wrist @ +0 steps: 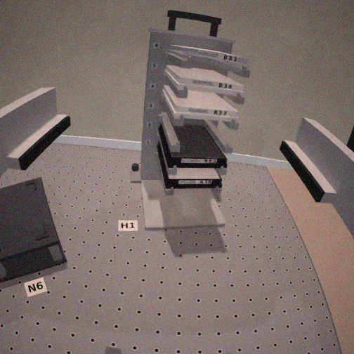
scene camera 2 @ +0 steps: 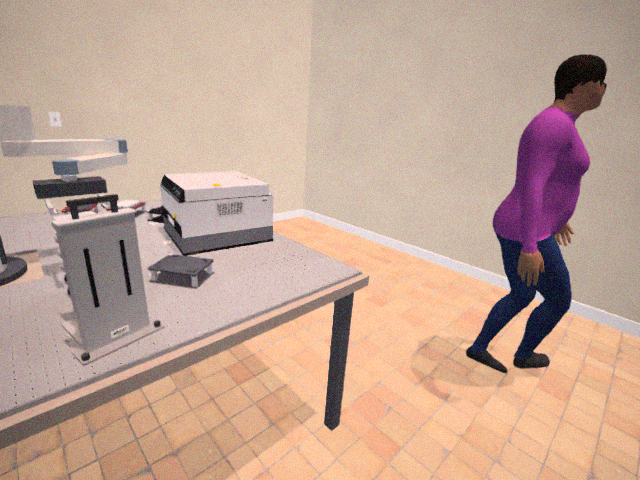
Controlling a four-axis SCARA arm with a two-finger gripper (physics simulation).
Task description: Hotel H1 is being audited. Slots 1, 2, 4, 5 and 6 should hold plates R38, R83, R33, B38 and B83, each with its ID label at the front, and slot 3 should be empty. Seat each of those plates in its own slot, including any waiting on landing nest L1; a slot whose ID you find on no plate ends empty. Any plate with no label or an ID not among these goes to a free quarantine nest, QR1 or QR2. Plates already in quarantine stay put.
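Frame: origin at the arm's base, x left, y back, z up, level; millimetres.
Where they show: gripper, fingertip midpoint: (scene camera 2: 81, 207).
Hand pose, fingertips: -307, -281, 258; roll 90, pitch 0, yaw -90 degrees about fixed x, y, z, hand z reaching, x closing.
Observation:
Each offset is from my fingertips to the top centre of the thing, as dx, dy, dz.
Hotel H1 (scene camera 2: 105, 279) (wrist: 192, 39) stands upright, its open front facing the wrist view. There, plate B83 (wrist: 215, 54) is in slot 6, plate B38 (wrist: 202, 77) in slot 5 and plate R33 (wrist: 200, 102) in slot 4, all white. The brackets of slot 3 are empty. Black-framed plate R83 (wrist: 192, 142) is in slot 2 and plate R38 (wrist: 195, 182) in slot 1. Labels face front; the lower ones are blurred. My gripper (wrist: 178, 113) is open and empty, above the table in front of H1. In the scene view it is partly hidden behind H1. L1, QR1 and QR2 cannot be identified.
A dark nest (wrist: 25, 220) marked N6 is left of H1 in the wrist view. In the scene view a dark low nest @[-91, -230, -191] (scene camera 2: 180, 264) stands beside H1, and a white-grey instrument @[+229, -513, +7] (scene camera 2: 219, 211) behind it. A person (scene camera 2: 550, 175) is on the floor beyond the table edge.

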